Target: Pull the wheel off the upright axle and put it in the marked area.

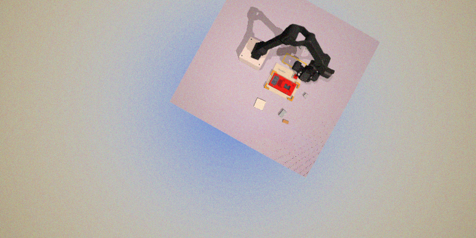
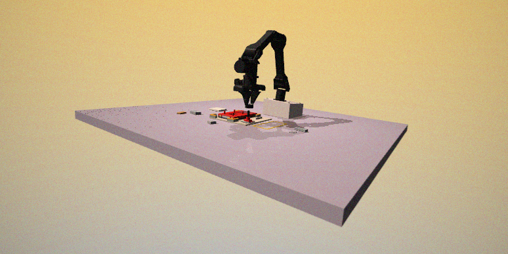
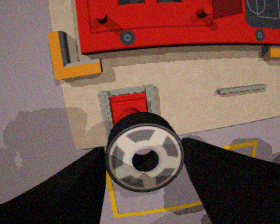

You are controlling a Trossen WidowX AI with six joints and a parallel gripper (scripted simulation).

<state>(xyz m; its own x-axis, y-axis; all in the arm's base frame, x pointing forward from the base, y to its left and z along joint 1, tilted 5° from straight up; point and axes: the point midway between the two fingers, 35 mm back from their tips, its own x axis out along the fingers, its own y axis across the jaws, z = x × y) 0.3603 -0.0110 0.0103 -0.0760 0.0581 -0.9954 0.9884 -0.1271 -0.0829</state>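
Now: gripper tip 50 mm above the black axle. Round my gripper tip: beige square tile (320 mm to the right, 180 mm behind, 80 mm below); wheel (right at my gripper tip).
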